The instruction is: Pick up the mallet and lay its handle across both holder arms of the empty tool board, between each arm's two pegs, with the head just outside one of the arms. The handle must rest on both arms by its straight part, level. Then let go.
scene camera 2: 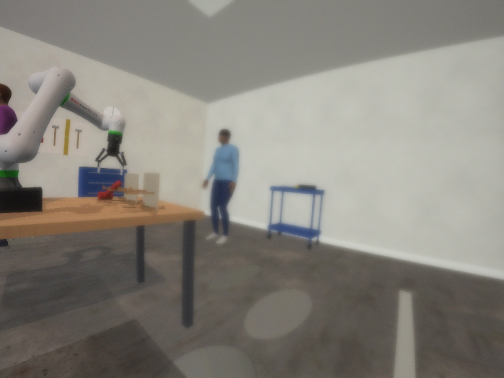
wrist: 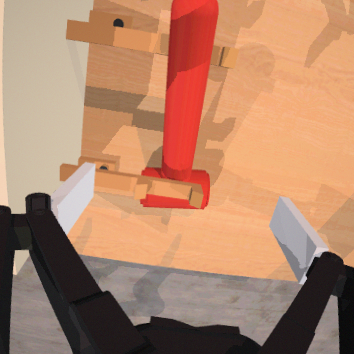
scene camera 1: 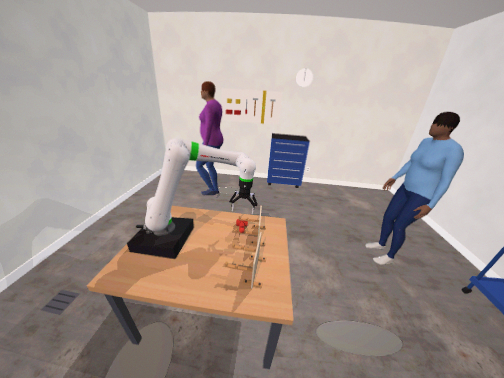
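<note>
The red mallet [scene camera 1: 242,226] [scene camera 2: 109,191] [wrist: 185,95] is at the far tool board [scene camera 1: 260,217] [scene camera 2: 131,186] [wrist: 42,100]. In the wrist view its handle crosses above the upper holder arm [wrist: 135,40], rising toward its free end. Its head is low, partly covered by the lower holder arm [wrist: 117,181]. The empty tool board [scene camera 1: 257,260] [scene camera 2: 151,191] stands nearer in scene camera 1, its holder arms [scene camera 1: 237,265] bare. My gripper [scene camera 1: 243,210] [scene camera 2: 110,170] [wrist: 185,195] is open and empty above the mallet's head end; its fingertips are apart from the mallet.
The boards stand upright near one edge of the wooden table [scene camera 1: 200,285] [scene camera 2: 60,222]. The robot's black base [scene camera 1: 161,237] [scene camera 2: 22,200] is on the opposite side. Two people [scene camera 1: 211,122] [scene camera 1: 425,165], a blue drawer cabinet [scene camera 1: 288,160] and a blue cart [scene camera 2: 295,231] are beyond the table.
</note>
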